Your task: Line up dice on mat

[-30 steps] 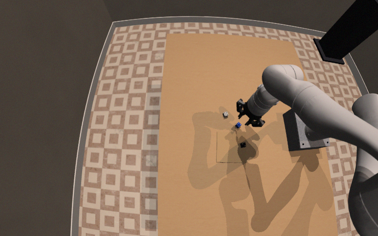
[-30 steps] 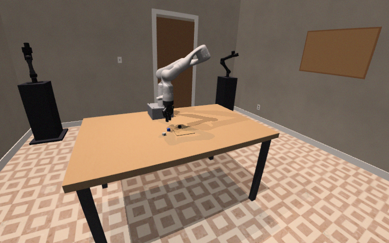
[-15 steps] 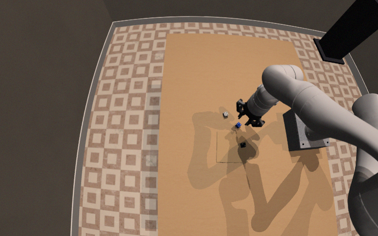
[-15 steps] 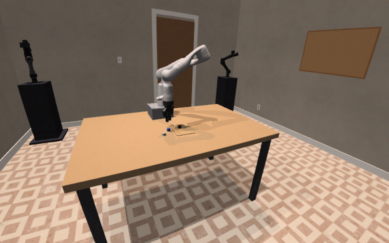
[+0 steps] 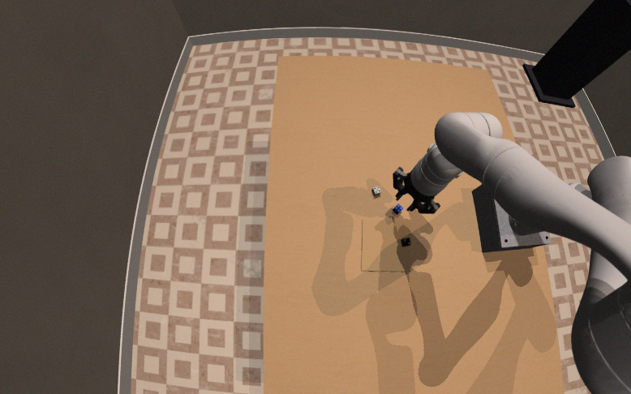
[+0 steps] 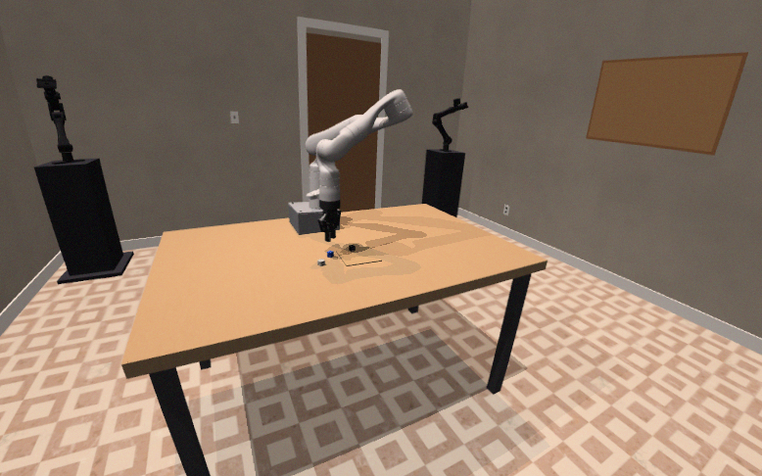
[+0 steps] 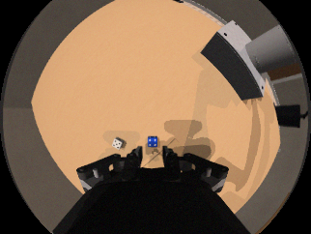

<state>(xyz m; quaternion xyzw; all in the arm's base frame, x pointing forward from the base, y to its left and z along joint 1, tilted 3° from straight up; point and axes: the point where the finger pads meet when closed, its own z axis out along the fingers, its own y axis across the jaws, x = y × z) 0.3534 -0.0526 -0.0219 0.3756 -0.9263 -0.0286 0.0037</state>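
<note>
My hand is 80 mm above the blue die. The rest, counted from my hand: mat: 30 mm ahead, 100 mm to the left, 90 mm below; then black die: 20 mm behind, 90 mm to the left, 70 mm below; then white die: 60 mm ahead, 50 mm to the right, 80 mm below.
</note>
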